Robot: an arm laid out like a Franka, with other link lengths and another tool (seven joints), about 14 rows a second.
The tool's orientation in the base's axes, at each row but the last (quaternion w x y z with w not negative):
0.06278, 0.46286, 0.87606, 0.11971
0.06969, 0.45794, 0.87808, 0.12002
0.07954, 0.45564, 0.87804, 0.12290
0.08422, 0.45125, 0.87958, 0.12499
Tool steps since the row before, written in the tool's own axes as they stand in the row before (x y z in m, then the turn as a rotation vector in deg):
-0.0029, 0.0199, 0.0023, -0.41, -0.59, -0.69
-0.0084, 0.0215, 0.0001, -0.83, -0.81, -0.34
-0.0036, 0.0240, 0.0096, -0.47, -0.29, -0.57
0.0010, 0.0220, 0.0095, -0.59, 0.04, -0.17
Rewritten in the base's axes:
0.0180, 0.0088, 0.0031, -0.39, -0.76, 0.51
0.0217, 0.0050, 0.0059, -0.24, -1.18, 0.11
0.0232, 0.0117, -0.0022, -0.10, -0.63, 0.47
0.0189, 0.0145, -0.0026, 0.33, -0.48, 0.19

